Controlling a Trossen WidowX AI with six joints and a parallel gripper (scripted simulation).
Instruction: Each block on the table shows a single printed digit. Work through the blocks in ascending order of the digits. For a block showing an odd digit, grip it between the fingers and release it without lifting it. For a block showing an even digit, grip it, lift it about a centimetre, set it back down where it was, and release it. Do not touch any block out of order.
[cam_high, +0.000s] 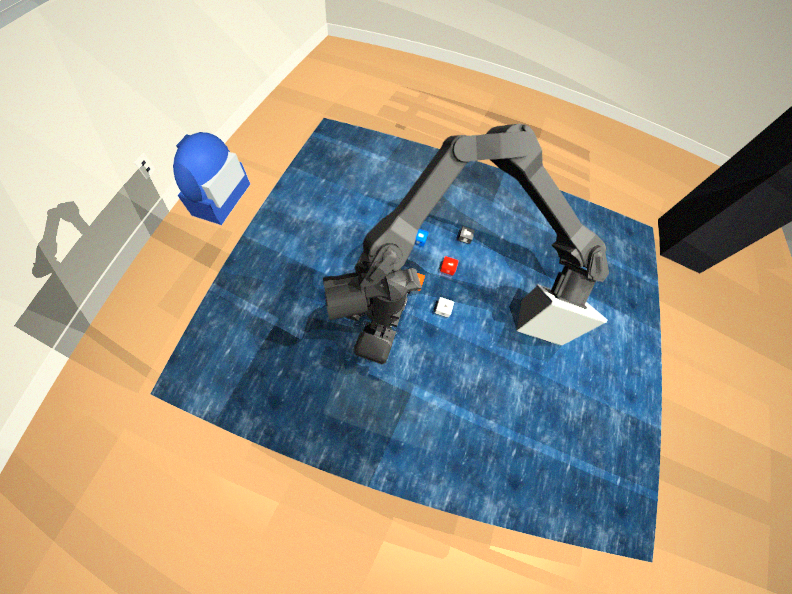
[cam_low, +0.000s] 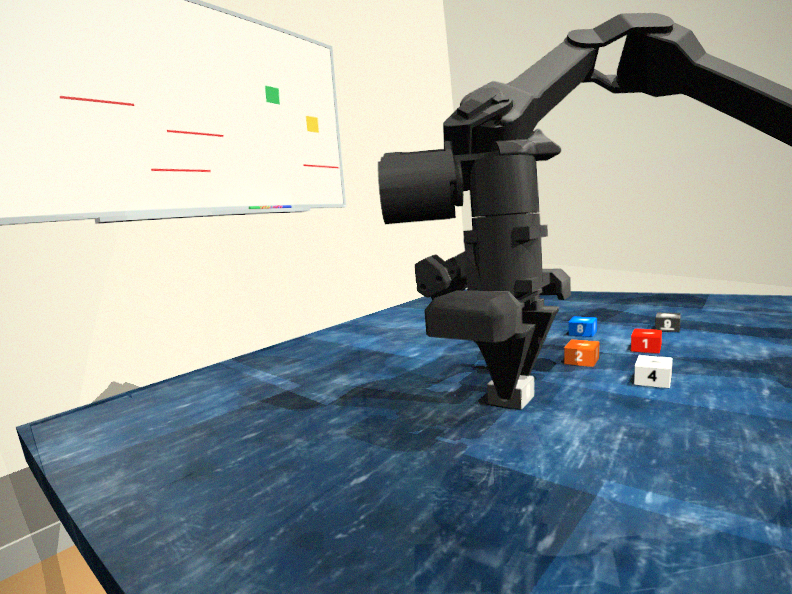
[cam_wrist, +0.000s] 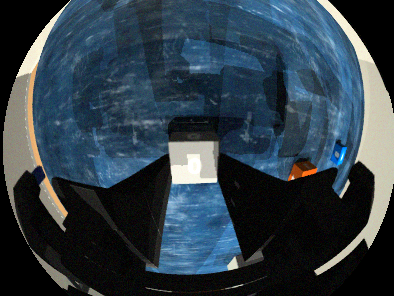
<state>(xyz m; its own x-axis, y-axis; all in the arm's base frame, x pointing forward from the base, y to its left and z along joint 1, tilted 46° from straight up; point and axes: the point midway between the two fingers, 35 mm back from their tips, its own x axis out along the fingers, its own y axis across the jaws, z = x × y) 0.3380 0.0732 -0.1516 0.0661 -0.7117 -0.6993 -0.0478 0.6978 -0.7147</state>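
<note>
My gripper tip is now 9 cm past the red block and 20 cm to the left of it. From my gripper tip the other things lie so: white block: 11 cm behind, 9 cm to the right; then grey block marked 0: right at my gripper tip; then orange block: 3 cm behind, 13 cm to the right.
</note>
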